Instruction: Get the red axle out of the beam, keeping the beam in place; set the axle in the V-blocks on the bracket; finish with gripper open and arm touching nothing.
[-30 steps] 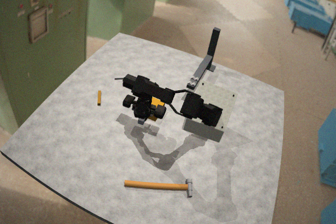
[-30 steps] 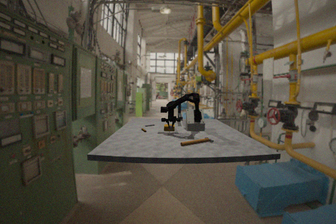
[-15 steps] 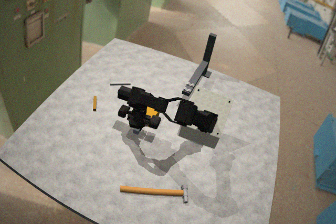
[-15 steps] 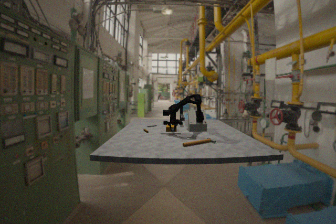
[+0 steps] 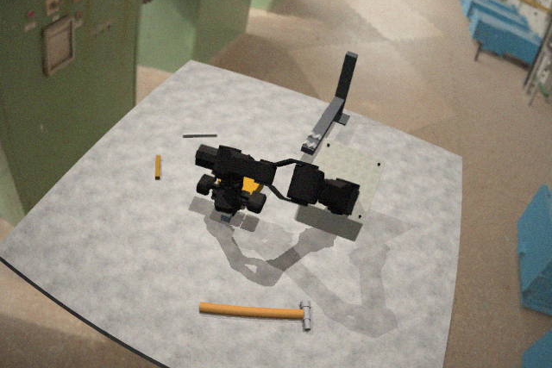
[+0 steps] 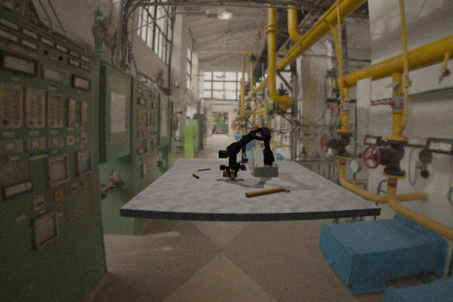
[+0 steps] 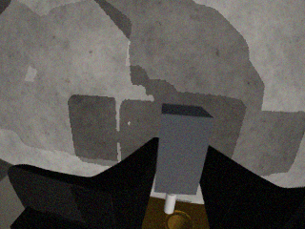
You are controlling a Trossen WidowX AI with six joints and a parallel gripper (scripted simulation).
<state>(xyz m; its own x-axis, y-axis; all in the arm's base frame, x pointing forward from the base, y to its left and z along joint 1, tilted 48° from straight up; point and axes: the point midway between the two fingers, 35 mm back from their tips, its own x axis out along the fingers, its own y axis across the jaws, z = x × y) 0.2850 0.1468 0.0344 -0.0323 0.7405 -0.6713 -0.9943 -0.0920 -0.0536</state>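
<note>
The block lies 2 cm to the right of my gripper tip and 1 cm above it. Round my gripper tip: beam 2 cm ahead, 12 cm to the right, 2 cm above; short orange stick 28 cm ahead, 5 cm to the right.
</note>
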